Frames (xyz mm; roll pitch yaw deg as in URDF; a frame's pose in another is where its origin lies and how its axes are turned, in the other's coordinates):
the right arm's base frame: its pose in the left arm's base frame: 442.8 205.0 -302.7 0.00 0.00 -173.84
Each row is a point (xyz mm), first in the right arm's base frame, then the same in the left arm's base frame.
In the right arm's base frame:
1: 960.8 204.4 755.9
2: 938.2 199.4 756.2
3: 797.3 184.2 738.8
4: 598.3 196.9 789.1
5: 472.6 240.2 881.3
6: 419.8 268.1 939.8
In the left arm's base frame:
1: -490.5 -101.3 453.2
2: -468.6 -93.9 453.5
3: -330.1 -63.7 436.1
4: -130.9 -55.0 486.4
5: -1.3 -84.5 578.6
6: 54.2 -106.6 637.1

